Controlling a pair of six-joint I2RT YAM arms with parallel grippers.
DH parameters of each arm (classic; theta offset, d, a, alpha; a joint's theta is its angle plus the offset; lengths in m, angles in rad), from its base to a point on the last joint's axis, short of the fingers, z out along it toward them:
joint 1: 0 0.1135 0.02 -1.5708
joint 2: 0 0 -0.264 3.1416
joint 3: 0.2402 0 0.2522 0
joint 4: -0.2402 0 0.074 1.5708
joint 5: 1.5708 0 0 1.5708
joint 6: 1.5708 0.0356 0 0
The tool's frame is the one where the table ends.
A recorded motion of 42 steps. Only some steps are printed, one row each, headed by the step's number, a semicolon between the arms.
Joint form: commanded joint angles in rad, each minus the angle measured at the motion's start. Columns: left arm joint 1, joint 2, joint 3, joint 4, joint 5, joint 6; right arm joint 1, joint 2, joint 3, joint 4, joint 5, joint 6.
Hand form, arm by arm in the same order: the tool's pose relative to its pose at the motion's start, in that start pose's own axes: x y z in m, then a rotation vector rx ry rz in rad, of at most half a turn. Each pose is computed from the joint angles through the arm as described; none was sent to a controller.
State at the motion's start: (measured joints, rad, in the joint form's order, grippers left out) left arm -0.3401 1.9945 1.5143 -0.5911 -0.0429 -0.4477; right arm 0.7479 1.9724 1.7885 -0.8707 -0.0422 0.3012
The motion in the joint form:
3: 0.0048 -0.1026 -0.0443 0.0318 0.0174 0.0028; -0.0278 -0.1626 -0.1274 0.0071 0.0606 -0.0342
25: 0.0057 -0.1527 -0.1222 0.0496 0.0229 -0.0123; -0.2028 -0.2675 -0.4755 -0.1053 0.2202 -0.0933
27: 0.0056 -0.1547 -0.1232 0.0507 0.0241 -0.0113; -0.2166 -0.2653 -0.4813 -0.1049 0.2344 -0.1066
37: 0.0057 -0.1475 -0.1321 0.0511 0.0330 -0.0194; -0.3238 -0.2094 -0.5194 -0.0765 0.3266 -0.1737
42: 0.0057 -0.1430 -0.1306 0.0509 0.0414 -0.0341; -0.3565 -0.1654 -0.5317 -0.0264 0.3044 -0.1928
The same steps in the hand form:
3: -0.0030 0.0016 -0.0322 0.0522 -0.0747 -0.0044; 0.0162 -0.0169 -0.0405 0.0599 -0.0619 -0.0108
25: 0.0103 0.0083 -0.0362 0.0530 -0.0631 -0.0197; 0.0915 -0.1046 -0.0183 0.3617 0.2419 0.0777
27: 0.0103 0.0082 -0.0367 0.0550 -0.0644 -0.0186; 0.0924 -0.1099 -0.0175 0.3798 0.2493 0.0753
37: 0.0132 0.0091 -0.0322 0.0563 -0.0462 -0.0261; 0.1006 -0.1523 -0.0007 0.5018 0.3201 0.0938
42: 0.0134 0.0088 -0.0308 0.0627 -0.0392 -0.0404; 0.1024 -0.1657 0.0144 0.4869 0.3329 0.1107

